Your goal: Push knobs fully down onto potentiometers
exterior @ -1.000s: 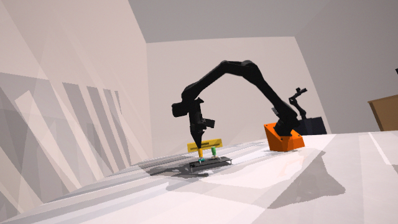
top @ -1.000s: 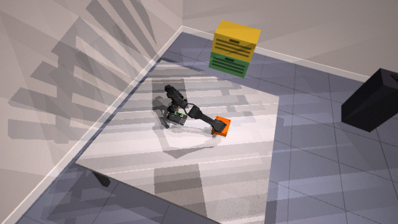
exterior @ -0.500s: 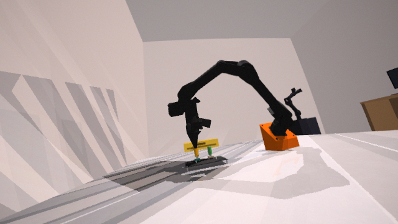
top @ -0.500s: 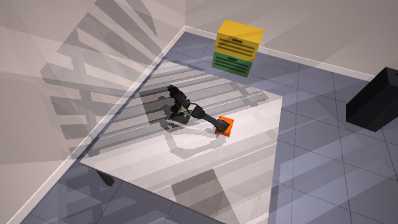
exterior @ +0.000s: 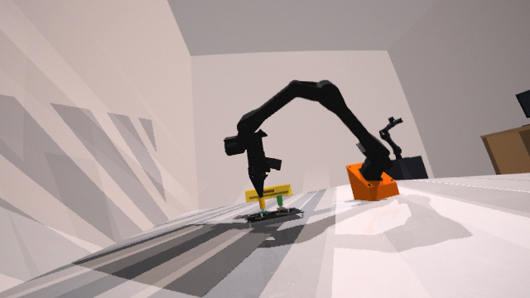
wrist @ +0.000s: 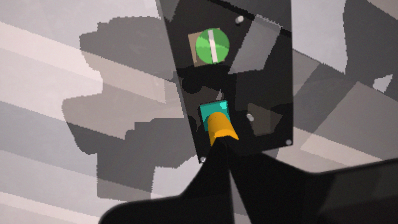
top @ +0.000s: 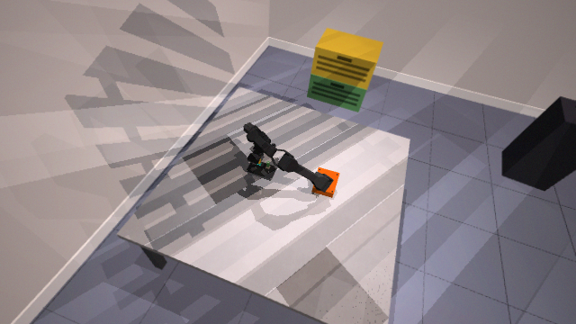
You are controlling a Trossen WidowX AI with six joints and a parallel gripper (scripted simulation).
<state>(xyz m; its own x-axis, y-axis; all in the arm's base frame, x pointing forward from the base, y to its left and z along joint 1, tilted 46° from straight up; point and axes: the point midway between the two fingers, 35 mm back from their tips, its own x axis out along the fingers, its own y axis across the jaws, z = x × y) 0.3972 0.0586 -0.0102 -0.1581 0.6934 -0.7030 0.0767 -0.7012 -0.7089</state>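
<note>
Now: the orange knob 2 cm below my gripper tip. From my gripper tip the other things lie so: green knob (6 cm behind, 1 cm below).
</note>
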